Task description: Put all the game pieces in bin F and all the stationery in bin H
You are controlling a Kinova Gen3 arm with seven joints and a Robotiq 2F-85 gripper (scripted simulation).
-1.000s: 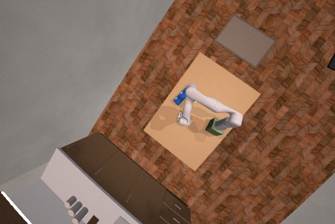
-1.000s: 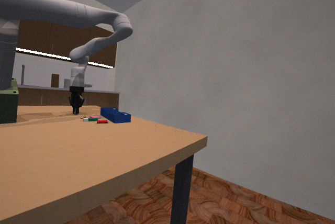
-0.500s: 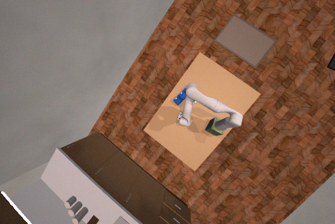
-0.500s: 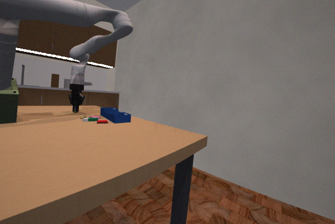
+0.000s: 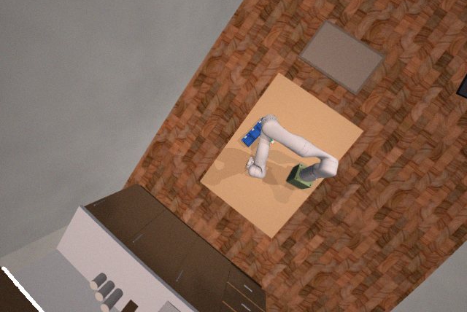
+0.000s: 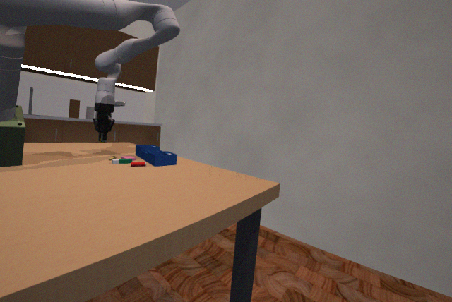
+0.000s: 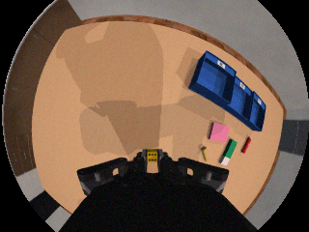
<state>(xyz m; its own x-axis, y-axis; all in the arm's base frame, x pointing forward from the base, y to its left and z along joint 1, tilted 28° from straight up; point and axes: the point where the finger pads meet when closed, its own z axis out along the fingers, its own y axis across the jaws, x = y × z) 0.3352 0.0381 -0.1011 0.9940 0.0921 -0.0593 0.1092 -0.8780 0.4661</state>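
The pink block is 40 mm ahead of my hand, 150 mm to the right of it and 70 mm below it. From my hand the other things lie so: green piece (20 mm behind, 190 mm to the right, 70 mm below); thin golden thing (10 mm behind, 120 mm to the right, 70 mm below); yellow piece (20 mm below).
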